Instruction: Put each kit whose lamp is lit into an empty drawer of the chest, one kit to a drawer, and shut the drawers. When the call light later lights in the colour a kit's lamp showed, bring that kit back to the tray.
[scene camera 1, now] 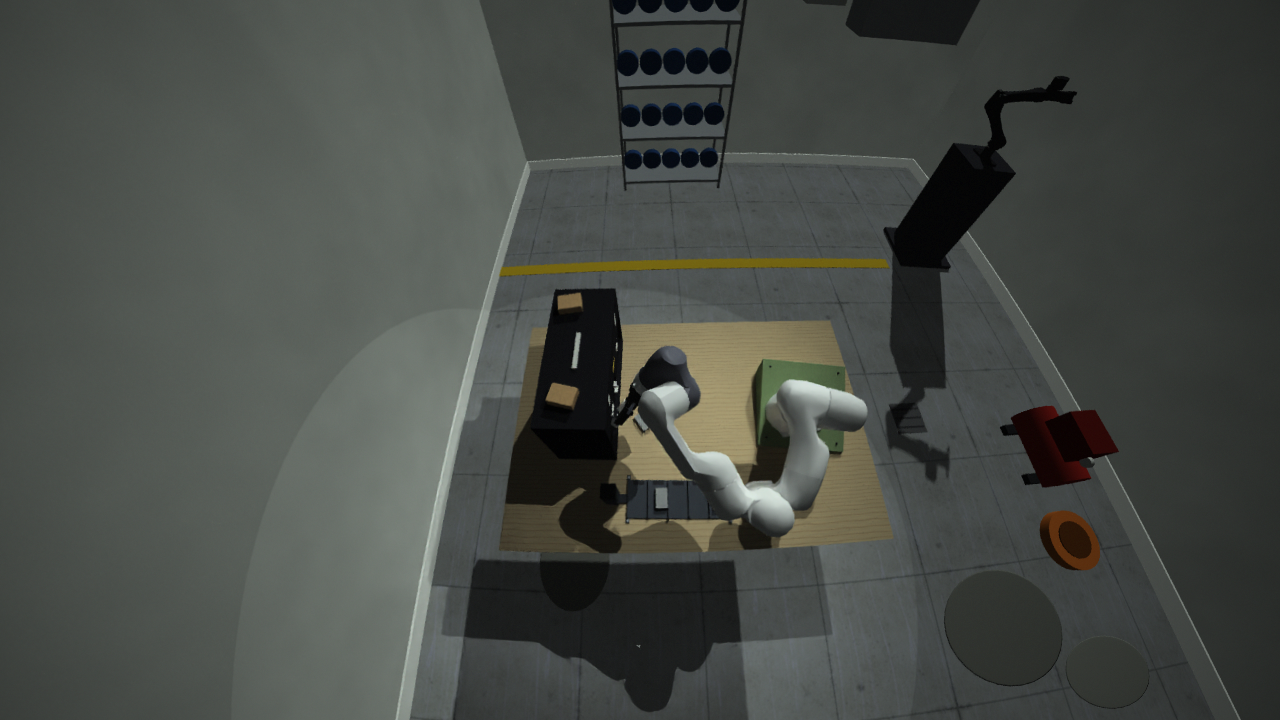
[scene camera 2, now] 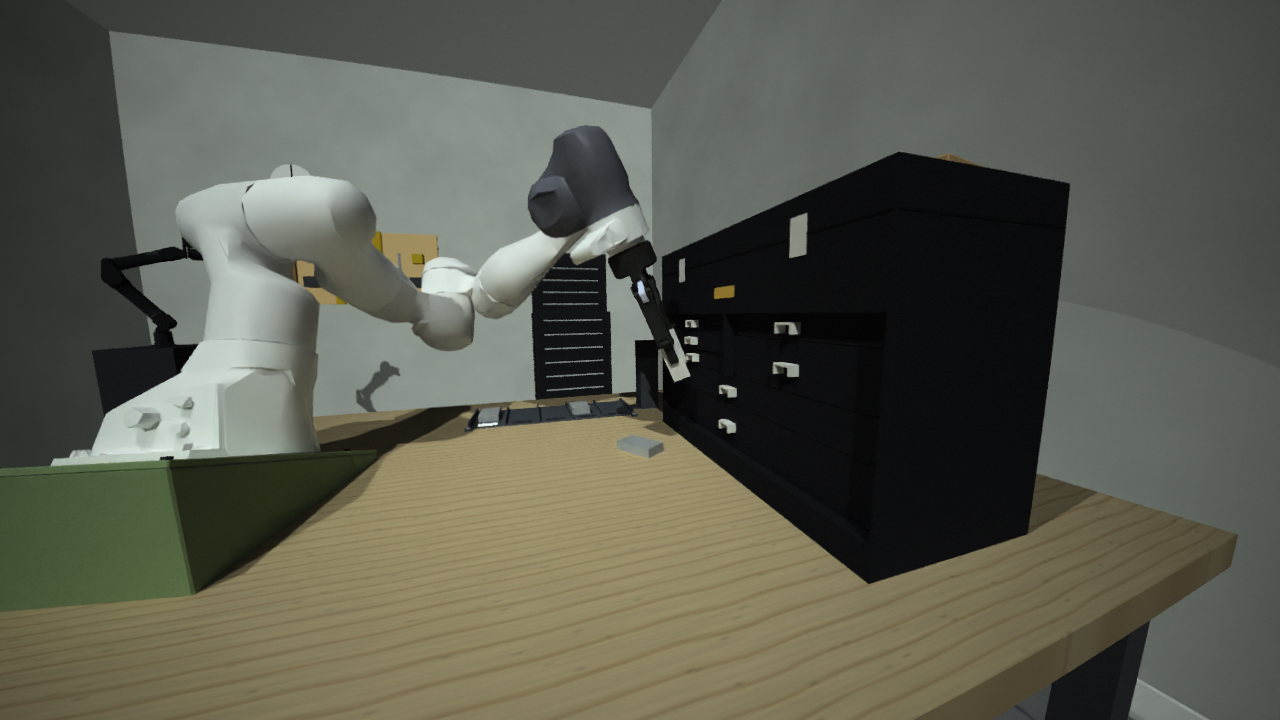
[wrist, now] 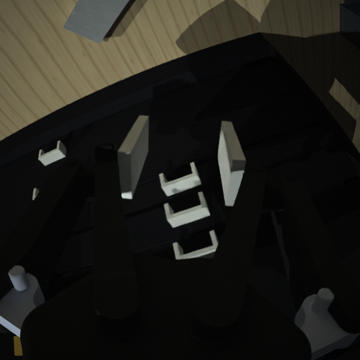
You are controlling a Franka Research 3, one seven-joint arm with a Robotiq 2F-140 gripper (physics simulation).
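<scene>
The black chest [scene camera 1: 599, 358] [scene camera 2: 966, 358] stands at the table's left in scene camera 1. Its drawers look shut, though the front is dark. My gripper [scene camera 1: 622, 417] [scene camera 2: 677, 356] [wrist: 183, 136] is partly open and empty at the drawer column nearer the tray. In the wrist view its fingertips stand either side of the line of the top handle [wrist: 181, 182], with a middle handle [wrist: 187, 212] and a lower handle [wrist: 196, 247] below; contact is unclear. A grey kit [scene camera 1: 661, 497] [scene camera 2: 580, 408] and another kit [scene camera 2: 488, 416] lie on the dark tray [scene camera 1: 636, 501]. No lit lamp is discernible.
A flat grey block [scene camera 1: 641, 425] [scene camera 2: 640, 445] [wrist: 97, 17] lies on the table before the chest. A dark post [scene camera 1: 609, 492] [scene camera 2: 646, 373] stands between chest and tray. The green base [scene camera 1: 774, 371] [scene camera 2: 80, 537] is opposite the chest. Brown blocks [scene camera 1: 570, 303] [scene camera 1: 562, 396] sit on the chest.
</scene>
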